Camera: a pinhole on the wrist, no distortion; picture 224 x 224 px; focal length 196.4 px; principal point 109.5 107.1 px. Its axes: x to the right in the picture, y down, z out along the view. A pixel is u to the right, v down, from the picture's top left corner.
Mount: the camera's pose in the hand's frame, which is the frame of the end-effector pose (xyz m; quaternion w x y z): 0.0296 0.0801 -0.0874 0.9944 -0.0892 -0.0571 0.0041
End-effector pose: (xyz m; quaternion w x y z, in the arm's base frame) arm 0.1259 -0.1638 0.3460 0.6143 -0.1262 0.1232 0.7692
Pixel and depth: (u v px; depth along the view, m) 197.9 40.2 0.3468
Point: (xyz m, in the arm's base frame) 0.0552 0.0625 0.5691
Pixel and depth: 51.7 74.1 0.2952
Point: 0.0567 -0.1952 0.5678
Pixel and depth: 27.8 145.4 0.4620
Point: -0.0834 -0.2999 0.7346
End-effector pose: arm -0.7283 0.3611 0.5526 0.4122 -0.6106 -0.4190 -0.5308
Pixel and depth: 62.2 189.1 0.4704
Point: -0.3051 0.5493 0.3650
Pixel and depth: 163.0 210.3 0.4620
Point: -0.2355 0.5620 0.5982
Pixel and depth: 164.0 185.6 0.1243
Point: -0.5713 0.3456 0.5903
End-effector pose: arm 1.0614 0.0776 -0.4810 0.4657 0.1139 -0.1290 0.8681
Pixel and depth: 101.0 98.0 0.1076
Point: 0.9771 0.0313 -0.4710
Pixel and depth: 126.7 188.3 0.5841
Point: 0.7348 -0.2836 -0.1063
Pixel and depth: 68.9 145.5 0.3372
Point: 0.9505 -0.1651 -0.3203
